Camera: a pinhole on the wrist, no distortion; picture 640 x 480 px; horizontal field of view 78.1 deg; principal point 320.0 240.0 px. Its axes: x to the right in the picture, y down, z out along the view. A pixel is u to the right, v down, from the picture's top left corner.
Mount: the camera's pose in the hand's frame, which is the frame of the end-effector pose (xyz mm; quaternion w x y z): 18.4 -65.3 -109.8 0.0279 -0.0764 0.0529 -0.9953
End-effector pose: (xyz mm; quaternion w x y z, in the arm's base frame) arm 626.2 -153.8 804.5 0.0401 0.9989 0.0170 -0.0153
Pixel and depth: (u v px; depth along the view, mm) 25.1 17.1 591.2
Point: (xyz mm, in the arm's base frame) 1151.3 -405.9 366.0
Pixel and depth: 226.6 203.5 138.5
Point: 694.8 -89.1 774.3
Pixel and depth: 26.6 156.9 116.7
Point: 745.5 -102.4 802.2
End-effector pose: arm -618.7 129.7 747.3 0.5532 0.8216 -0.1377 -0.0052
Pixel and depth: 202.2 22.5 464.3
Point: -502.0 -294.1 778.2
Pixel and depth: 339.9 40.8 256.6
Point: -614.5 -36.1 724.8
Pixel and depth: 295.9 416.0 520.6
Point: -465.9 -119.1 308.0
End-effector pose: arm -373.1 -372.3 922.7 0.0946 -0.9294 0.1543 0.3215
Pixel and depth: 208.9 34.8 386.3
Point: -434.0 -431.7 590.8
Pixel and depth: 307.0 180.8 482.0
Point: -490.2 -256.0 573.4
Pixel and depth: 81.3 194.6 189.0
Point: -269.7 -339.6 779.5
